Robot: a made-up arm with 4 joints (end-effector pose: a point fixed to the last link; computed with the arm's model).
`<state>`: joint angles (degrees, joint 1 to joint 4).
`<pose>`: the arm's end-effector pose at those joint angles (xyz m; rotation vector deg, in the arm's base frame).
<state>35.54 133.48 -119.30 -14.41</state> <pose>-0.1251 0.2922 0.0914 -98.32 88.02 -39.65</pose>
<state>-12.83 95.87 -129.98 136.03</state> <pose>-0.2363 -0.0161 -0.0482 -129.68 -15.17 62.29</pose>
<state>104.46 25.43 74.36 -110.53</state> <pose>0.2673 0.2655 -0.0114 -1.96 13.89 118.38</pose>
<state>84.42 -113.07 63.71 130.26</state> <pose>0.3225 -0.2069 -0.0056 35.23 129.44 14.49</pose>
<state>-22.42 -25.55 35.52 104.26</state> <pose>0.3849 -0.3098 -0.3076 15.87 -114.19 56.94</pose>
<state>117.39 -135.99 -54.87 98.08</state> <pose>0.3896 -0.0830 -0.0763 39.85 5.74 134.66</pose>
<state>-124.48 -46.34 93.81 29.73</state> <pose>0.4810 0.0118 0.3729 -86.12 72.68 116.24</pose>
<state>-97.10 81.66 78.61 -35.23</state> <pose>0.0124 -0.2768 0.3862 -19.54 123.36 -15.38</pose>
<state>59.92 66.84 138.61 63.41</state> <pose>-0.1399 0.4666 -0.3096 -152.83 31.41 -58.04</pose>
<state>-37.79 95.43 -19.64 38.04</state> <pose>-0.2254 -0.0171 0.1214 -53.27 52.98 -26.99</pose>
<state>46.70 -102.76 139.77 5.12</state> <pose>0.2330 -0.3094 0.1423 -79.98 -70.37 64.34</pose>
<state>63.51 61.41 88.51 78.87</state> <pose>-0.1542 0.3926 -0.3462 144.70 -33.77 22.45</pose>
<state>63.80 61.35 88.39 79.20</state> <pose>-0.1541 0.3950 -0.3435 144.95 -34.05 21.94</pose>
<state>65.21 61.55 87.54 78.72</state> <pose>-0.1561 0.4003 -0.3356 145.45 -33.91 21.82</pose>
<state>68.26 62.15 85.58 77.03</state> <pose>-0.1616 0.4089 -0.3198 146.27 -33.09 22.33</pose>
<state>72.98 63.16 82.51 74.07</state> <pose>-0.1704 0.4193 -0.2958 147.46 -31.49 23.69</pose>
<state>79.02 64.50 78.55 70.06</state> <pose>-0.1814 0.4283 -0.2652 148.94 -29.16 26.04</pose>
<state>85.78 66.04 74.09 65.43</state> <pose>-0.1930 0.4331 -0.2312 150.56 -26.33 29.34</pose>
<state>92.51 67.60 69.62 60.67</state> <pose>-0.2033 0.4326 -0.1986 152.07 -23.37 33.40</pose>
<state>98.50 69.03 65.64 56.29</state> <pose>-0.2110 0.4279 -0.1711 153.28 -20.67 37.73</pose>
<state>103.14 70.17 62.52 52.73</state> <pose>-0.2158 0.4216 -0.1513 154.04 -18.53 41.67</pose>
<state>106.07 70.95 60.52 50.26</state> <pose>-0.2181 0.4160 -0.1401 154.34 -17.08 44.63</pose>
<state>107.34 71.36 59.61 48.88</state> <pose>-0.2188 0.4125 -0.1365 154.29 -16.28 46.40</pose>
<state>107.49 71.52 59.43 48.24</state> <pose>-0.2187 0.4106 -0.1376 154.02 -15.89 47.28</pose>
